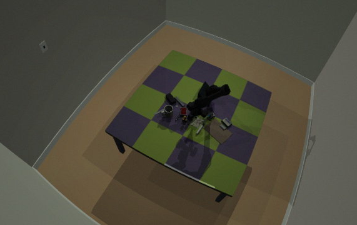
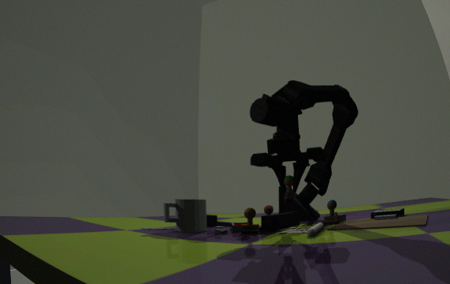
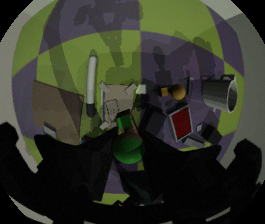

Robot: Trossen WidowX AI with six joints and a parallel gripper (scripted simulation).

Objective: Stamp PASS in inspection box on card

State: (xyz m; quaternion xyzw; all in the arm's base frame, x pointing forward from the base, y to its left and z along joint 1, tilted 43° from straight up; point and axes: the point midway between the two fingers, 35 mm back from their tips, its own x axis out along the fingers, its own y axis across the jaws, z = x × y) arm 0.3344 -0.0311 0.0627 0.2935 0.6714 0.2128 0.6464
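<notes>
My gripper tip is 1 cm short of the grey printed sheet, 3 cm to the right of it and 10 cm above it. The rest, counted from my gripper tip: orange-knobbed stamp 4 cm ahead, 9 cm to the right, 8 cm below; grey pen 4 cm ahead, 8 cm to the left, 9 cm below; green-knobbed stamp right at my gripper tip.
</notes>
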